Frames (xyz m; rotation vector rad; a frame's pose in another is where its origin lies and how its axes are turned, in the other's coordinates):
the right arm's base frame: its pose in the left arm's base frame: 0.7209 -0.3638 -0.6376 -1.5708 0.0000 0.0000
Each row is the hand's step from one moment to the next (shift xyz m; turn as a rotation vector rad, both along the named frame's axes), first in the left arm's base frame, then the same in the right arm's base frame.
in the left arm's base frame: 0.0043 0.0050 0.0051 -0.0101 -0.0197 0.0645
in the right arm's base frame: 0.0043 -0.0051 0.0050 -0.0101 -0.0645 -0.0197
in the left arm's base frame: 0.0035 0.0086 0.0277 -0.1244 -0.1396 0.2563
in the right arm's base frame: 0.0035 -0.0277 0.0086 -0.1244 -0.2563 -0.1396
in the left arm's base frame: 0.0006 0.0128 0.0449 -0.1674 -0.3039 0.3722
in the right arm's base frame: 0.0006 -0.0449 0.0128 -0.1674 -0.3722 -0.3039
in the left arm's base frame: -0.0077 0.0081 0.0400 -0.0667 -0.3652 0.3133
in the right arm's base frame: -0.0077 -0.0400 0.0081 -0.0667 -0.3133 -0.3652
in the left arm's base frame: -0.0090 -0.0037 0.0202 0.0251 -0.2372 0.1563
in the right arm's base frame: -0.0090 -0.0202 -0.0037 0.0251 -0.1563 -0.2372
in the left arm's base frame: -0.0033 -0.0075 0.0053 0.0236 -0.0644 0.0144
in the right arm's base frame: -0.0033 -0.0053 -0.0075 0.0236 -0.0144 -0.0644
